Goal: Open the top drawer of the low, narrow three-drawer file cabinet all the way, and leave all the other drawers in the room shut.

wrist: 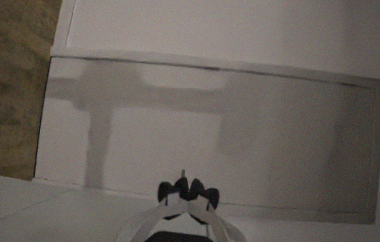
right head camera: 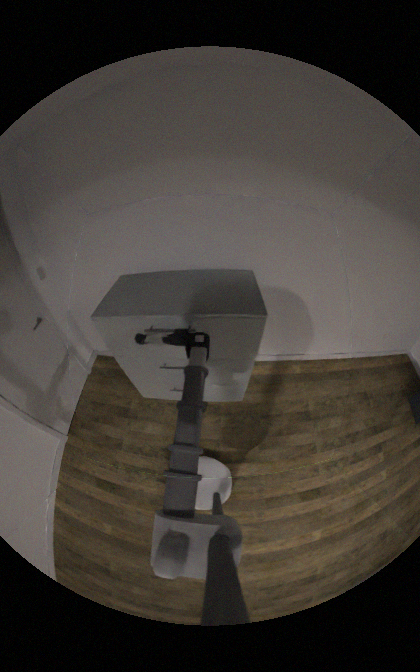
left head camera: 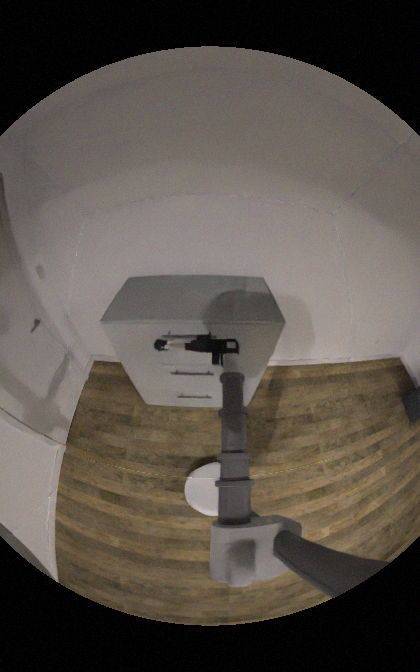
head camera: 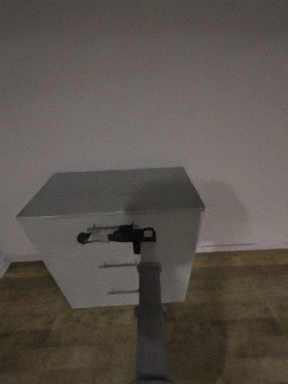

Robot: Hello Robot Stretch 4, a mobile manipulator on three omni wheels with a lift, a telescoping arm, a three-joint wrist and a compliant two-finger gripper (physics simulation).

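Frame: origin at the robot's base, x ahead, y left, z up, level; metres.
Seen in the pictures: gripper, between the fingertips: (wrist: 188, 191) (head camera: 77, 238).
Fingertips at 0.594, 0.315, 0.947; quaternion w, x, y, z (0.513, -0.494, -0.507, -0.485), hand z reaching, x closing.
Observation:
Pixels of each thing's top centre, then the offset from my fingertips to it, as dx, dy, dz. "*": a spot on its surface instead.
- middle handle, a spot on its surface: (head camera: 117, 265) * +0.078, -0.127, -0.337
- bottom handle, a spot on its surface: (head camera: 122, 291) * +0.104, -0.115, -0.708
The pale grey cabinet (head camera: 90, 192) (left head camera: 165, 300) (right head camera: 145, 295) has three drawers with horizontal bar handles and stands against the wall. The top handle (head camera: 105, 227) (left head camera: 182, 336) (right head camera: 162, 330) (wrist: 183, 174) shows just behind the fingers; its end sticks out past them in the wrist view. My gripper (head camera: 84, 238) (left head camera: 160, 344) (right head camera: 141, 338) (wrist: 188, 191) points left, shut with its pads together, slightly in front of or below that bar. I see no bar between the pads. The top drawer front looks flush. The middle handle (head camera: 117, 265) (left head camera: 192, 373) and bottom handle (head camera: 122, 291) (left head camera: 195, 396) are on drawers that look shut.
The telescoping arm (head camera: 150, 295) (left head camera: 233, 395) (right head camera: 192, 390) reaches forward in front of the cabinet's right part. A white rounded object (left head camera: 202, 490) (right head camera: 215, 480) is on the floor below the arm. A dark object (left head camera: 412, 404) (right head camera: 415, 405) stands at the far right. Walls enclose the back and left.

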